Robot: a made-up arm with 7 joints. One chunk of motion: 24 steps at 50 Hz.
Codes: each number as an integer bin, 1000 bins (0 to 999) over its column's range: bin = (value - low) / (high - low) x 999, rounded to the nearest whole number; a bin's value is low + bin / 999 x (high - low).
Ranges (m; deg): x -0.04..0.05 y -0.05..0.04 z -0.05..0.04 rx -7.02..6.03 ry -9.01..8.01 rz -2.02..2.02
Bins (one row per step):
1: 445 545 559 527 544 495
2: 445 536 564 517 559 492
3: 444 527 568 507 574 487
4: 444 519 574 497 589 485
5: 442 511 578 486 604 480
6: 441 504 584 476 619 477
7: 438 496 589 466 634 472
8: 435 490 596 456 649 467
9: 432 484 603 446 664 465
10: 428 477 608 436 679 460
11: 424 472 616 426 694 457
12: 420 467 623 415 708 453
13: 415 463 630 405 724 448
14: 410 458 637 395 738 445
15: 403 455 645 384 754 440
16: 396 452 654 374 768 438
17: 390 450 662 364 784 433
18: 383 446 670 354 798 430
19: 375 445 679 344 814 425
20: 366 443 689 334 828 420
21: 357 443 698 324 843 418
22: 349 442 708 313 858 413
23: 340 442 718 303 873 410
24: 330 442 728 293 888 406
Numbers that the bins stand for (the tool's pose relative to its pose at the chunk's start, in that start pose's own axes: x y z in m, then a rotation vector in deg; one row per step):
1: 0.0001 -0.0009 0.0004 -0.14 0.26 -0.02
2: 0.0001 -0.0017 0.0008 -0.27 0.51 -0.03
3: 0.0000 -0.0025 0.0012 -0.40 0.77 -0.05
4: 0.0000 -0.0032 0.0017 -0.53 1.02 -0.06
5: -0.0002 -0.0040 0.0021 -0.67 1.28 -0.08
6: -0.0003 -0.0046 0.0026 -0.80 1.54 -0.09
7: -0.0005 -0.0053 0.0031 -0.93 1.79 -0.11
8: -0.0008 -0.0059 0.0037 -1.06 2.05 -0.13
9: -0.0011 -0.0064 0.0043 -1.19 2.30 -0.14
10: -0.0014 -0.0070 0.0048 -1.32 2.56 -0.16
11: -0.0018 -0.0075 0.0055 -1.46 2.81 -0.17
12: -0.0022 -0.0079 0.0061 -1.60 3.05 -0.19
13: -0.0026 -0.0083 0.0068 -1.73 3.32 -0.21
14: -0.0031 -0.0087 0.0074 -1.86 3.56 -0.22
15: -0.0037 -0.0090 0.0081 -2.00 3.84 -0.24
16: -0.0043 -0.0093 0.0089 -2.13 4.07 -0.25
17: -0.0049 -0.0095 0.0096 -2.27 4.35 -0.27
18: -0.0055 -0.0098 0.0104 -2.40 4.59 -0.28
19: -0.0062 -0.0099 0.0112 -2.53 4.86 -0.30
20: -0.0070 -0.0101 0.0121 -2.66 5.10 -0.32
21: -0.0078 -0.0101 0.0129 -2.79 5.35 -0.33
22: -0.0086 -0.0102 0.0138 -2.93 5.61 -0.35
23: -0.0094 -0.0102 0.0147 -3.06 5.86 -0.36
24: -0.0103 -0.0102 0.0156 -3.19 6.12 -0.38

